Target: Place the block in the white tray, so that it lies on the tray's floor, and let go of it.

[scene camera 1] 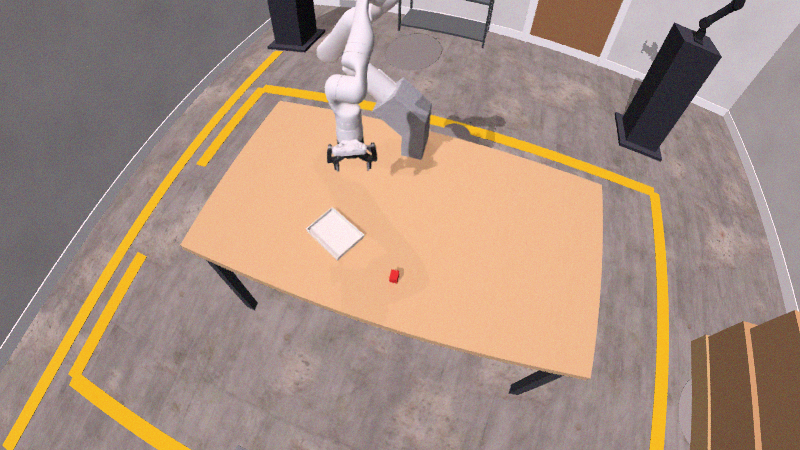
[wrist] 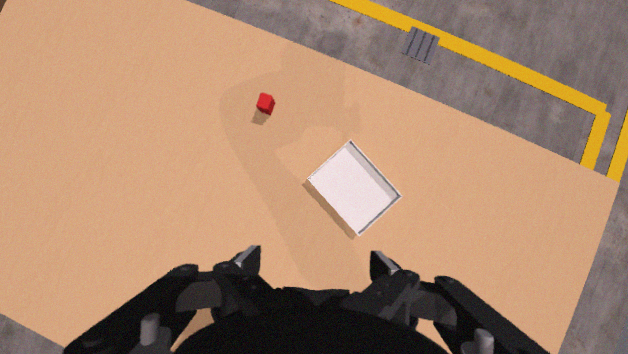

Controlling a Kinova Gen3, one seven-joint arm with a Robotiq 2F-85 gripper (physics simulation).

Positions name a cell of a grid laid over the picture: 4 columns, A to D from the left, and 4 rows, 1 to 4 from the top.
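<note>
My gripper (wrist: C3) is visible. A white tray (scene camera 1: B3) is visible too; the wrist view also shows the tray (wrist: C3).
</note>
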